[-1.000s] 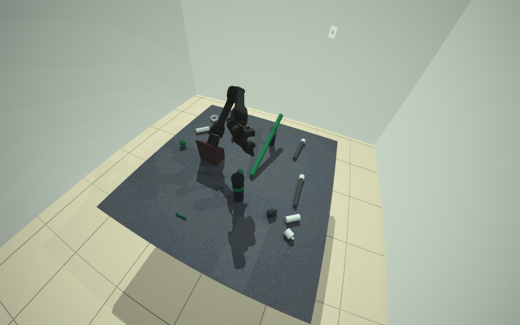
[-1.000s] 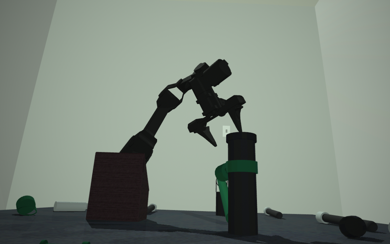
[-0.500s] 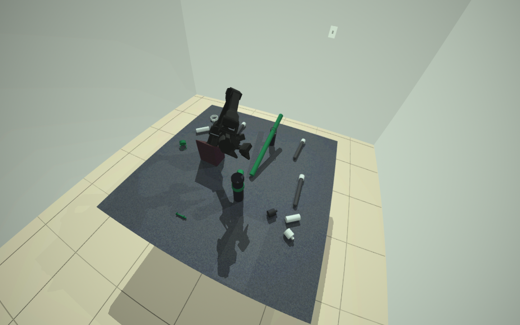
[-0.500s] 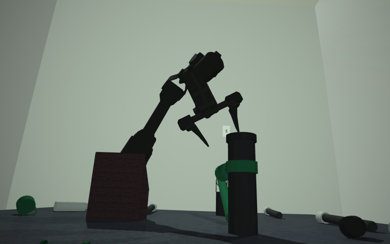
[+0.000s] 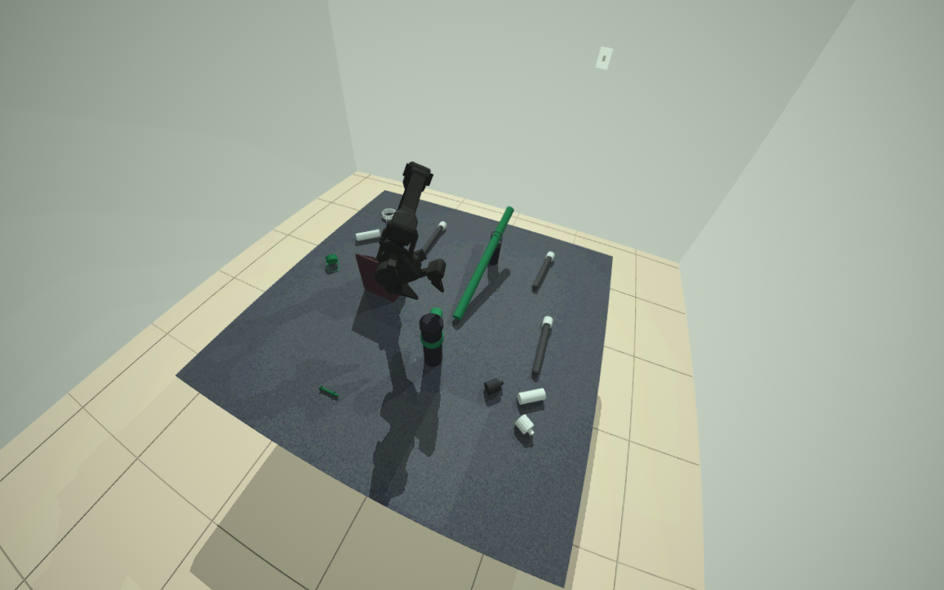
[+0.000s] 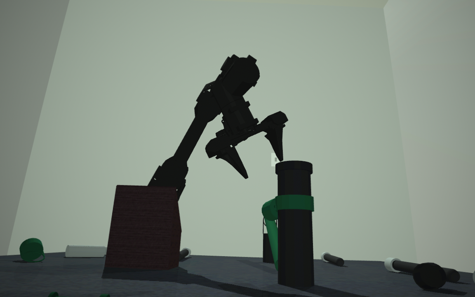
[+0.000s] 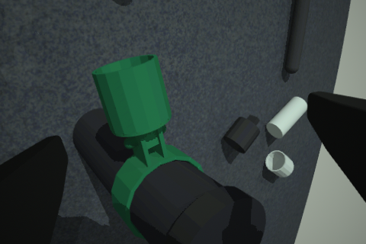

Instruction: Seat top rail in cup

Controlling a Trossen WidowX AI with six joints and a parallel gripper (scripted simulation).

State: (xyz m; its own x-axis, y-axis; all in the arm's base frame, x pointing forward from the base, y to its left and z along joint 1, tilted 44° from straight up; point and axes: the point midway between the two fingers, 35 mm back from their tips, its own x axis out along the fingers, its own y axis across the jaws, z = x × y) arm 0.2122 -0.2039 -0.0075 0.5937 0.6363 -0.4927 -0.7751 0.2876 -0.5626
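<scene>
The band lies 80 mm below my gripper tip, 50 mm to the right of it and 30 mm ahead of it. Also, from my gripper tip: white cylinder (380 mm ahead, 200 mm below, 120 mm to the right); then green cap (520 mm behind, 200 mm below, 170 mm to the left); then black fitting (260 mm ahead, 190 mm below, 120 mm to the right).
</scene>
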